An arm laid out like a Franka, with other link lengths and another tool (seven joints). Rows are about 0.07 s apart.
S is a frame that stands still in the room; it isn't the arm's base.
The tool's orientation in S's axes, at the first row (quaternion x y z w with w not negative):
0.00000, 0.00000, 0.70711, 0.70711
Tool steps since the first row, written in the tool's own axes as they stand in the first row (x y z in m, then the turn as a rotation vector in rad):
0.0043, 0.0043, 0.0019, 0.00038, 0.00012, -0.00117
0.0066, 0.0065, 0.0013, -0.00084, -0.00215, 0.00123
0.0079, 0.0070, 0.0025, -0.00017, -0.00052, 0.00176
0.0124, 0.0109, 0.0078, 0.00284, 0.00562, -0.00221
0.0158, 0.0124, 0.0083, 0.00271, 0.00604, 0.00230
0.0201, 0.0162, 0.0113, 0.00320, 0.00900, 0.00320
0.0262, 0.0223, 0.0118, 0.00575, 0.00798, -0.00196
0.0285, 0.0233, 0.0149, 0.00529, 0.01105, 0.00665
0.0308, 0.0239, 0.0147, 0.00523, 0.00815, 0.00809
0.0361, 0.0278, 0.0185, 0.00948, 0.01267, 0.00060
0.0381, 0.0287, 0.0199, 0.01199, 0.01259, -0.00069
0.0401, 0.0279, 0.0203, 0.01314, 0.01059, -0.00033
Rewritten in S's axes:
-0.0043, 0.0043, 0.0019, -0.00012, 0.00038, -0.00117
-0.0065, 0.0066, 0.0013, 0.00215, -0.00084, 0.00123
-0.0070, 0.0079, 0.0025, 0.00052, -0.00017, 0.00176
-0.0109, 0.0124, 0.0078, -0.00562, 0.00284, -0.00221
-0.0124, 0.0158, 0.0083, -0.00604, 0.00271, 0.00230
-0.0162, 0.0201, 0.0113, -0.00900, 0.00320, 0.00320
-0.0223, 0.0262, 0.0118, -0.00798, 0.00575, -0.00196
-0.0233, 0.0285, 0.0149, -0.01105, 0.00529, 0.00665
-0.0239, 0.0308, 0.0147, -0.00815, 0.00523, 0.00809
-0.0278, 0.0361, 0.0185, -0.01267, 0.00948, 0.00060
-0.0287, 0.0381, 0.0199, -0.01259, 0.01199, -0.00069
-0.0279, 0.0401, 0.0203, -0.01059, 0.01314, -0.00033

